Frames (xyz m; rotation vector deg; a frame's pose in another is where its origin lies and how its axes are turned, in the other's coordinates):
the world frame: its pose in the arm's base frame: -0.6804 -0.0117 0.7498 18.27 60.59 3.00
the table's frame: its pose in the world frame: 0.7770 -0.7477 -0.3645 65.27 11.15 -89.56
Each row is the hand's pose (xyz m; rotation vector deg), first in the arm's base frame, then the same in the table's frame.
Working: the arm's base frame: its pose in the table's frame: -0.8452 0.2115 -0.1992 -23.64 -68.15 114.31

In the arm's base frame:
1: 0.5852 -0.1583 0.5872 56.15 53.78 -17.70
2: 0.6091 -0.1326 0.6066 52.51 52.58 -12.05
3: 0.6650 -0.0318 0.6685 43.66 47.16 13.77
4: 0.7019 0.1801 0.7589 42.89 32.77 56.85
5: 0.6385 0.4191 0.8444 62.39 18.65 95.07
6: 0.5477 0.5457 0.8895 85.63 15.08 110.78
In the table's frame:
1: -1.5162 0.3367 0.2972 -28.78 17.64 88.33
2: -1.5552 0.3357 0.2877 -33.04 14.45 92.74
3: -1.6745 0.3123 0.2393 -49.92 8.02 112.98
4: -1.8481 0.2269 0.1090 -69.39 14.09 150.85
5: -1.9650 0.0622 -0.0573 54.98 -43.59 -140.00
6: -1.9892 -0.0677 -0.1513 39.31 -68.02 -120.26

